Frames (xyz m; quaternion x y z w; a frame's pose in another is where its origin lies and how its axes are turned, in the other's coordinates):
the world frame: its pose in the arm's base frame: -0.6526 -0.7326 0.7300 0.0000 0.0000 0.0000 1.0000
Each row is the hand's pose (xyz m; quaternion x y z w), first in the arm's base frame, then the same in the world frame.
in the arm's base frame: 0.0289 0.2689 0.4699 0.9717 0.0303 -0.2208 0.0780
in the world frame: 0.6815 1.0015 -0.2601 0.9717 0.0303 -0.2208 0.0780
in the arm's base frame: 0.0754 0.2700 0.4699 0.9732 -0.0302 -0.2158 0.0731
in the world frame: 0.7280 1.0026 -0.2601 0.9732 -0.0302 -0.2158 0.0731
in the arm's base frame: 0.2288 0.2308 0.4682 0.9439 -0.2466 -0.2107 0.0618
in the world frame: 0.8814 0.9634 -0.2618 0.9439 -0.2466 -0.2107 0.0618
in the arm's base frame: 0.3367 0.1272 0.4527 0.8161 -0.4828 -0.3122 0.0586
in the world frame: 0.9893 0.8598 -0.2773 0.8161 -0.4828 -0.3122 0.0586
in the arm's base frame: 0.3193 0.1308 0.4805 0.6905 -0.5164 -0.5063 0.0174
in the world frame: 0.9719 0.8634 -0.2495 0.6905 -0.5164 -0.5063 0.0174
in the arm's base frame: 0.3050 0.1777 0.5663 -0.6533 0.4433 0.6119 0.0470
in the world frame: 0.9576 0.9103 -0.1637 -0.6533 0.4433 0.6119 0.0470
